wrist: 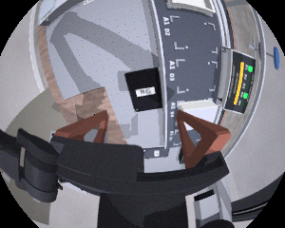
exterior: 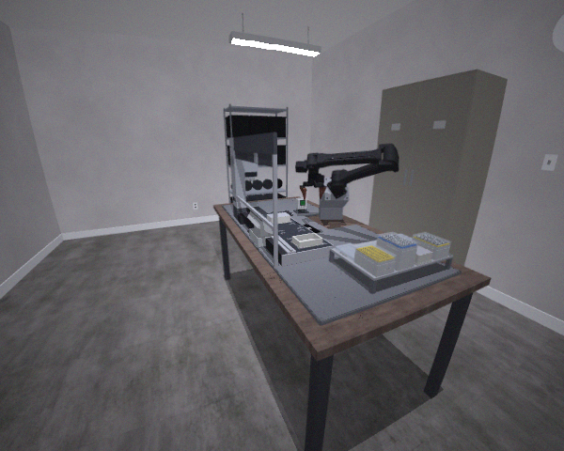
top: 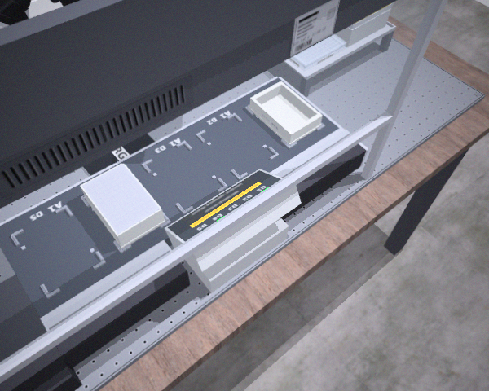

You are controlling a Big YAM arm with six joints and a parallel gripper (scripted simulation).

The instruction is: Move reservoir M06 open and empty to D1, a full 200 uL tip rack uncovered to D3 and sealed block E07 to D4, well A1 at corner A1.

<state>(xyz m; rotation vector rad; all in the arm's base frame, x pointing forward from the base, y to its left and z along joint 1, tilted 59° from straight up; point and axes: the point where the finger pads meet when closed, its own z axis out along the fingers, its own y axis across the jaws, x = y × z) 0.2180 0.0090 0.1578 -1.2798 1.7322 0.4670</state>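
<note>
My hand is 320 mm past the yellow tip rack, 540 mm to the right of it and 110 mm above it. From my hand the other things lie so: sealed deep-well block: 170 mm ahead, 110 mm to the right, 140 mm below; white one-well reservoir: 140 mm ahead, 260 mm to the left, 150 mm below; green ready key: 120 mm behind, 420 mm to the right, 130 mm below.
</note>
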